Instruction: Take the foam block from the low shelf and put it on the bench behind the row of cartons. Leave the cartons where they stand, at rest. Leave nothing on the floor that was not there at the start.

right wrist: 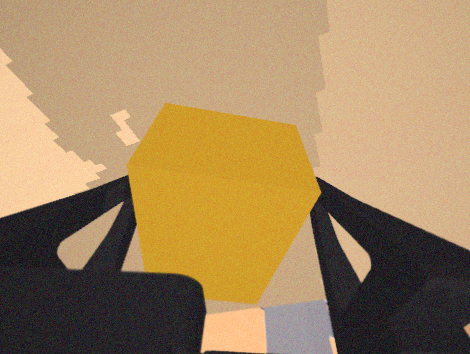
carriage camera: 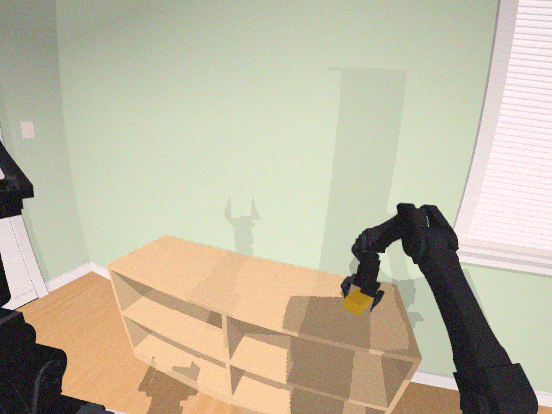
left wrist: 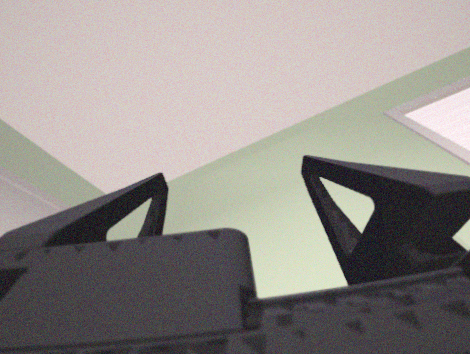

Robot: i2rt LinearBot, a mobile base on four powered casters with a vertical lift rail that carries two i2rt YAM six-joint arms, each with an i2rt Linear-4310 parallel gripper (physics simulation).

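Frame: origin at the left arm's base, x ahead, y left, z up, level; metres.
Seen in the pictures: left gripper, fingertip midpoint: (left wrist: 234, 172); right gripper, fingertip midpoint: (right wrist: 225, 183).
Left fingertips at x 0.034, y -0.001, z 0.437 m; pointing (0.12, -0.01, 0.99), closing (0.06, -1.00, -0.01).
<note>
A point is followed by its place in that frame.
The yellow foam block (carriage camera: 356, 302) {x 0.428, y -0.621, z -0.064 m} (right wrist: 220, 215) {x 0.481, y -0.664, z -0.064 m} is tilted between the fingers of my right gripper (carriage camera: 361, 299) {x 0.463, y -0.648, z -0.108 m} (right wrist: 225, 183) {x 0.463, y -0.648, z -0.108 m}, which is shut on it with the fingers wide apart. Gripper and block hang in the air over the right part of the wooden shelf unit's top (carriage camera: 200, 267) {x 0.648, y -0.023, z -0.109 m} (right wrist: 400, 100) {x 0.452, y -0.738, z -0.109 m}. The block covers the fingertips in the right wrist view. My left gripper (left wrist: 234, 172) {x 0.034, y -0.001, z 0.437 m} is open and empty, raised, with wall and ceiling beyond it. The row of cartons does not show in these views. I cannot tell whether a separate bench is in view.
The unit's open compartments (carriage camera: 170, 315) {x 0.605, y 0.137, z -0.375 m} face me, below its top. Behind it stands a green wall (carriage camera: 200, 125) {x 0.898, y 0.047, z 0.491 m}. A window (carriage camera: 520, 125) {x 0.518, y -1.167, z 0.574 m} is at the right. Parts of my left arm (carriage camera: 25, 350) {x 0.010, y -0.039, z 0.173 m} fill the lower left. Wooden floor (carriage camera: 75, 320) {x 0.739, y 0.960, z -0.720 m} shows at the left.
</note>
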